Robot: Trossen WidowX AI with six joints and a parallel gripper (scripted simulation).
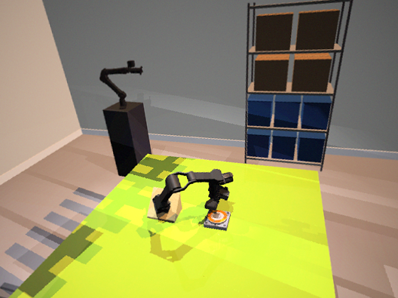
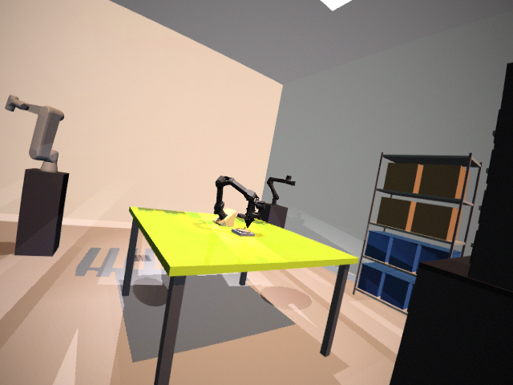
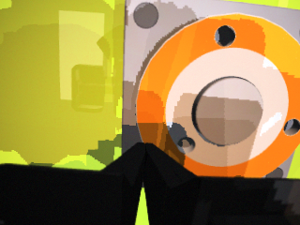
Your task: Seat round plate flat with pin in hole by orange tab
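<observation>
Now: gripper tip 50 mm to the left of the grey square base, 30 mm short of it and 20 mm above it.
</observation>
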